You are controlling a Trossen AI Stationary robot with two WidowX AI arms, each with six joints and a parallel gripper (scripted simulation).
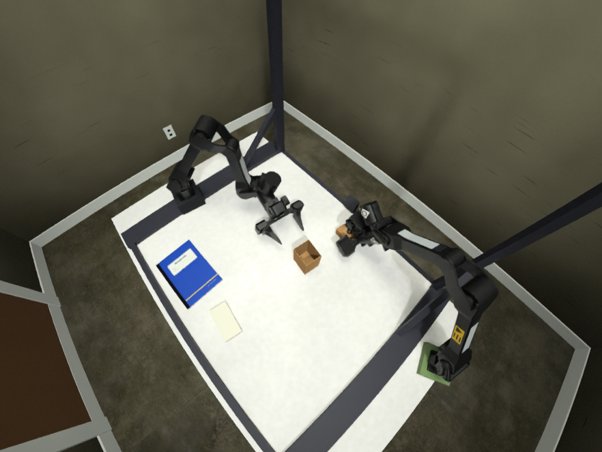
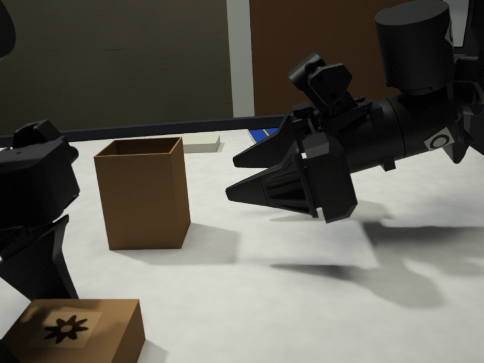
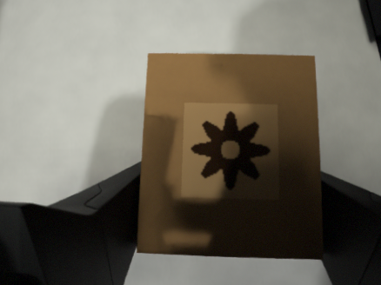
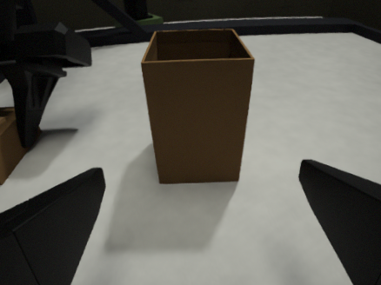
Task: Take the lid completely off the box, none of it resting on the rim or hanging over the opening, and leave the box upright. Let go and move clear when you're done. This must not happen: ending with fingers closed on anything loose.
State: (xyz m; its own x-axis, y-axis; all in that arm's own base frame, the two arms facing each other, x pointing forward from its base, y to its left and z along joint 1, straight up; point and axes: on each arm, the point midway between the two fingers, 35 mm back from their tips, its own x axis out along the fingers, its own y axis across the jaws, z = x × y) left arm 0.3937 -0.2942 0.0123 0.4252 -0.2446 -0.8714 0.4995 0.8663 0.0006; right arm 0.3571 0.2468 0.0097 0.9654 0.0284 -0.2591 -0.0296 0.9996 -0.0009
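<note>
Now: the lid 10 mm behind my left hand, 20 mm to the right of it and 20 mm below it. Also, from my left hand: brown box: 170 mm ahead, 90 mm to the right, 10 mm above; cream notepad: 490 mm ahead, 190 mm to the right, 30 mm below.
</note>
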